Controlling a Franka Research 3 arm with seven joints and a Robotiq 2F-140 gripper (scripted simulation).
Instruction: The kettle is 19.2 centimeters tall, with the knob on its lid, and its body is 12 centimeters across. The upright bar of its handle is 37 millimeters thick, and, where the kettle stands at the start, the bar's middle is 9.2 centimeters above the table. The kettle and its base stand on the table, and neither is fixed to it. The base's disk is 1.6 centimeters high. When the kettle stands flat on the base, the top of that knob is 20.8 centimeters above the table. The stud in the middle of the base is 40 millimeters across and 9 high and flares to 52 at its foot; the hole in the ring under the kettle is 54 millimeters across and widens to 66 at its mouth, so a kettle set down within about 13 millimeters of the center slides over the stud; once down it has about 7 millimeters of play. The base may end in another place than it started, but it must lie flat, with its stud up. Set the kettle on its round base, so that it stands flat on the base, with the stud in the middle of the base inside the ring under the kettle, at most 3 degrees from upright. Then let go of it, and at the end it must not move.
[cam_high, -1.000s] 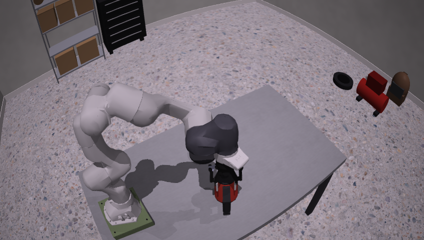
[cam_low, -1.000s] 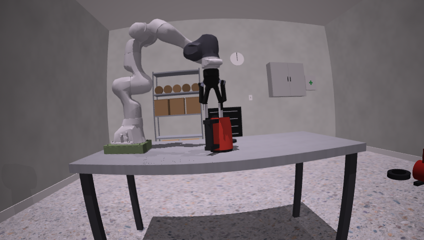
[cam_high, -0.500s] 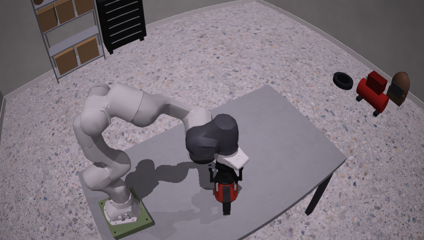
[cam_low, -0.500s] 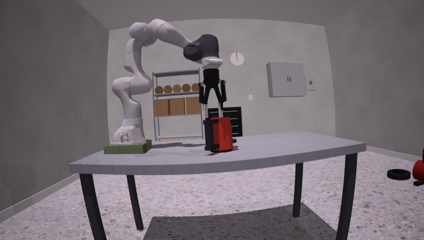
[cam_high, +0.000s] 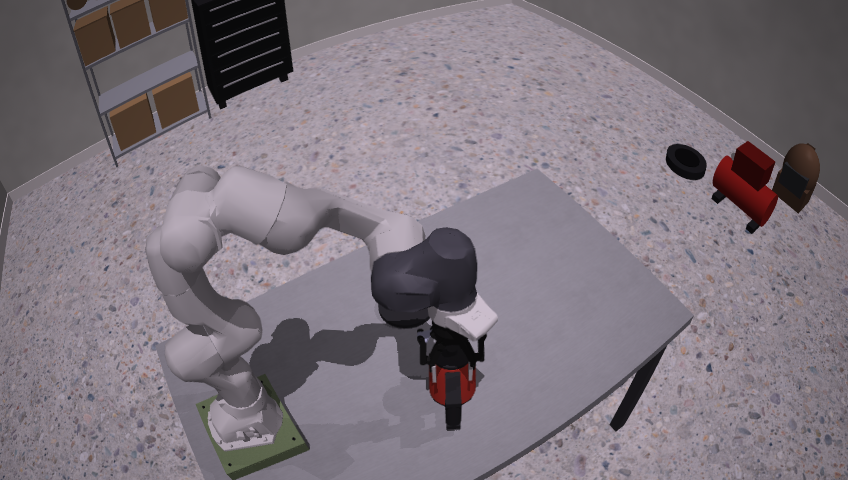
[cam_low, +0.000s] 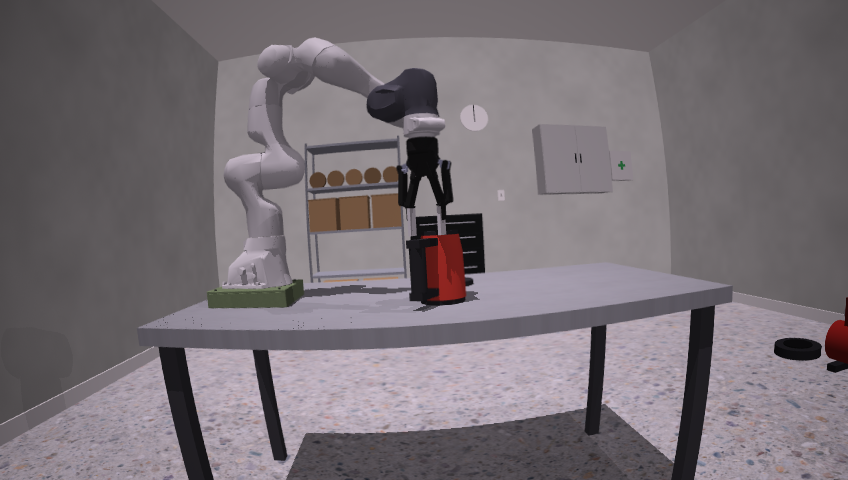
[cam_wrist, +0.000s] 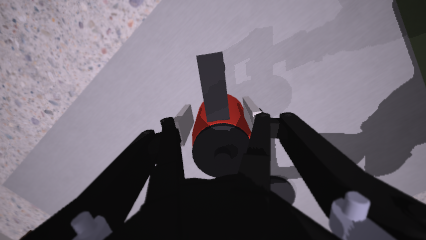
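Now: the red kettle 20 mm ahead of my hand, 30 mm to the left of it and 100 mm below it. The rest, counted from my hand: black round base: 70 mm ahead, 360 mm to the left, 180 mm below.
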